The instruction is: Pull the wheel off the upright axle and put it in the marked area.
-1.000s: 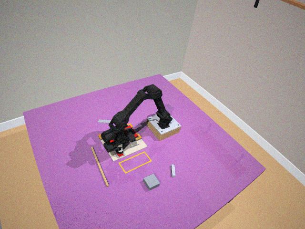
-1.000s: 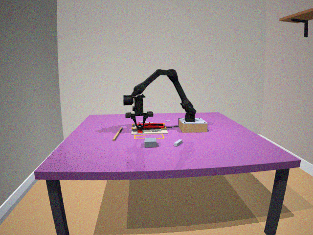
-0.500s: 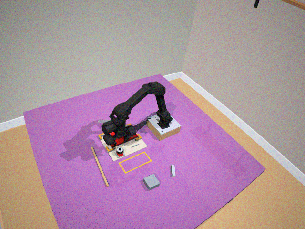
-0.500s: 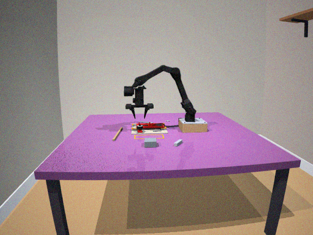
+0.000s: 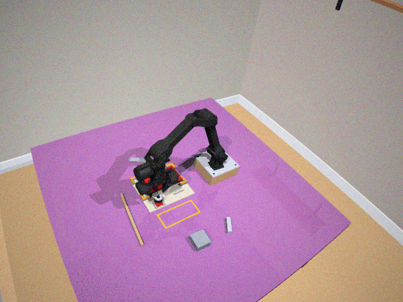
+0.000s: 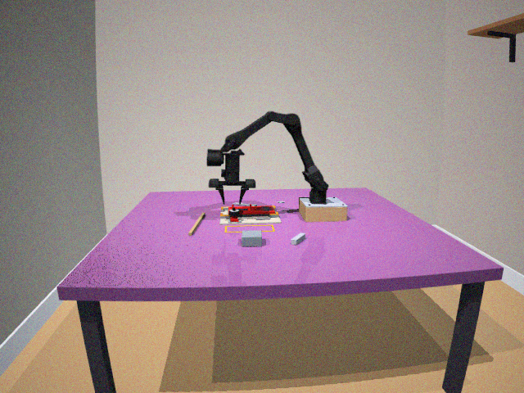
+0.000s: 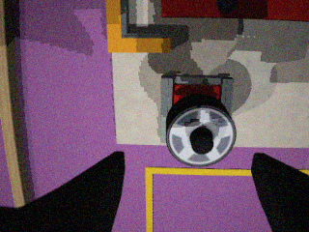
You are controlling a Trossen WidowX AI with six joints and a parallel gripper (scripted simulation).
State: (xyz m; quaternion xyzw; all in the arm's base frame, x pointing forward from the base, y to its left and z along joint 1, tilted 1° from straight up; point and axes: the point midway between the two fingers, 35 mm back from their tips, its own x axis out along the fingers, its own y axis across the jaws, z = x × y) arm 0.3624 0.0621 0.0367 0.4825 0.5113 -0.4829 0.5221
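Now: the grey axle mount 4 cm below my gripper tip and 1 cm behind it. Round my gripper tip: wooden stick: 14 cm ahead, 7 cm below, 3 cm to the left.
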